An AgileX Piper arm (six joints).
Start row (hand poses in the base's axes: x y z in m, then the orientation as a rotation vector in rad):
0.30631, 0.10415, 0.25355, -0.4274, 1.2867, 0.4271
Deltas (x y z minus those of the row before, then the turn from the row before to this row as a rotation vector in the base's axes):
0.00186, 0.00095, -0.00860, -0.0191, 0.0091, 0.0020
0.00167, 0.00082, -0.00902, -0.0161, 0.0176, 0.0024
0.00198, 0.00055, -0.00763, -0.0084, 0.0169, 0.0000
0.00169, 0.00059, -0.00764, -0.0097, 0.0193, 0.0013
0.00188, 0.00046, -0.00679, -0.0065, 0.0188, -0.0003
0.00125, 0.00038, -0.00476, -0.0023, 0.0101, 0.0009
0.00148, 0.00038, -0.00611, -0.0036, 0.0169, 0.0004
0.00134, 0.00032, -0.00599, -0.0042, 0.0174, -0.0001
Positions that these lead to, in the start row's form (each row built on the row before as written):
0.30817, 0.10510, 0.24495, -0.4433, 1.3001, 0.4191
0.30984, 0.10592, 0.23593, -0.4556, 1.3209, 0.4156
0.31182, 0.10647, 0.22830, -0.4600, 1.3394, 0.4148
0.31351, 0.10706, 0.22066, -0.4660, 1.3604, 0.4149
0.31539, 0.10752, 0.21387, -0.4683, 1.3803, 0.4156
0.31664, 0.10790, 0.20911, -0.4693, 1.3905, 0.4177
0.31812, 0.10828, 0.20300, -0.4699, 1.4077, 0.4204
0.31946, 0.10860, 0.19701, -0.4706, 1.4256, 0.4224

